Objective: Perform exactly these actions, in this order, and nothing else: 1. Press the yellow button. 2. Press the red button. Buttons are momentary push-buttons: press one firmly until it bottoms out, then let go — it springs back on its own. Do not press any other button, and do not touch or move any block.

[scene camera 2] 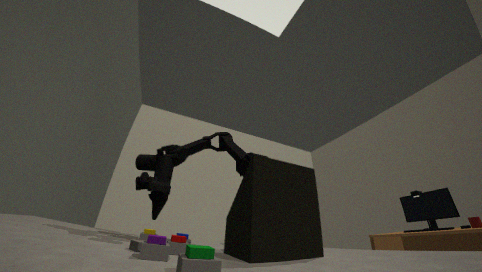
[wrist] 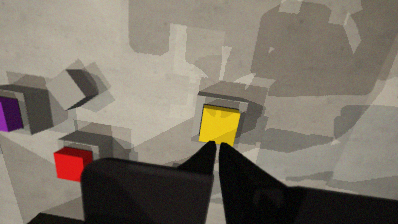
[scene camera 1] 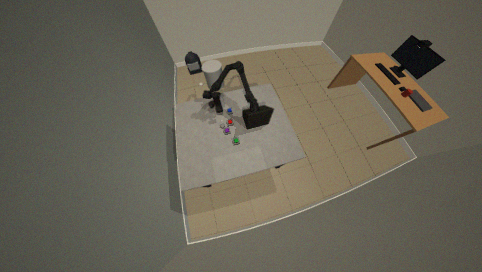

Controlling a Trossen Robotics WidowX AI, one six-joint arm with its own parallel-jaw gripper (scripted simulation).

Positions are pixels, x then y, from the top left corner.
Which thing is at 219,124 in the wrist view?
A yellow button.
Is my gripper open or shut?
Shut.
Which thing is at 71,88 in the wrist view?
A grey block.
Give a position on a red button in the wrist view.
At 69,162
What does my gripper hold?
Nothing.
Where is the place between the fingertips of my gripper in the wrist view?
At 216,147
